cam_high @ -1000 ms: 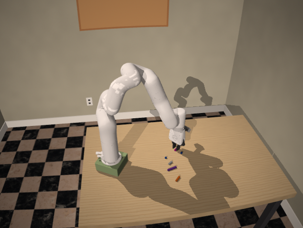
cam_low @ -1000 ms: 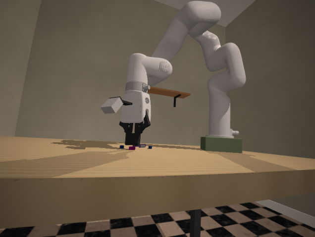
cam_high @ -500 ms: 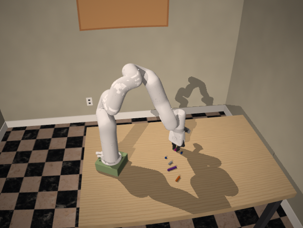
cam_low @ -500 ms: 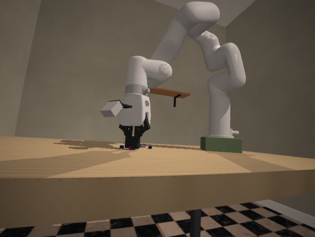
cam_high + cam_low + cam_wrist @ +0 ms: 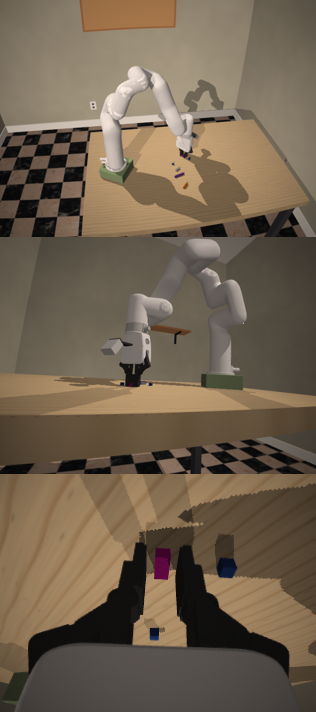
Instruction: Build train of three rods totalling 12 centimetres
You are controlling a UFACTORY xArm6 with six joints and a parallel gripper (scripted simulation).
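My gripper is now 2 cm above the magenta rod. Round my hand: grey rod: 5 cm behind, 12 cm to the right, 2 cm below; orange rod: 1 cm behind, 25 cm to the right, 2 cm below; purple rod: 4 cm behind, 17 cm to the right, 2 cm below.
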